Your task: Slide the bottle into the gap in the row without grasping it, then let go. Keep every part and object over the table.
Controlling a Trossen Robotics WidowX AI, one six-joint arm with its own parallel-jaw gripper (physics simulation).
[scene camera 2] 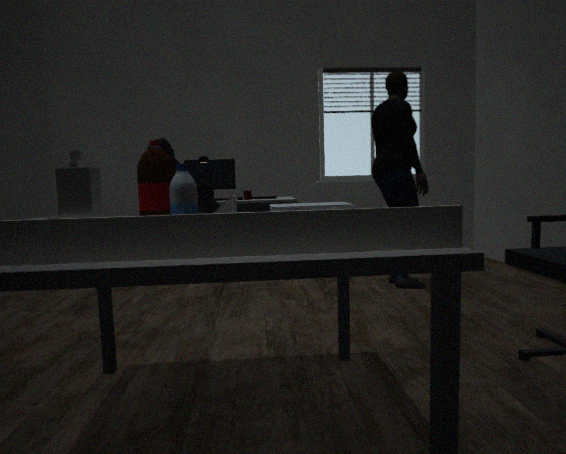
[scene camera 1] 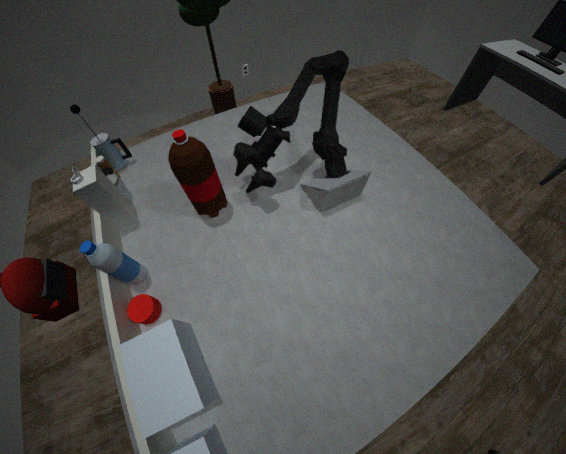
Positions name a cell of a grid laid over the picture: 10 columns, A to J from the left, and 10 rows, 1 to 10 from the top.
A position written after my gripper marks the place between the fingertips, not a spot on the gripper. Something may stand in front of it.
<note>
I see my gripper (scene camera 1: E5), a brown bottle (scene camera 1: D4), a blue-capped water bottle (scene camera 1: B6), a red cylinder (scene camera 1: C7), a white box (scene camera 1: C9), a jug (scene camera 1: B4) and a low wall (scene camera 2: D6).
The brown bottle is seen too in scene camera 2 (scene camera 2: C4). The blue-capped water bottle also shows in scene camera 2 (scene camera 2: D5). Scene camera 2 does not show the red cylinder, which is hidden by the low wall. Scene camera 2 misses the jug: it is out of frame.
</note>
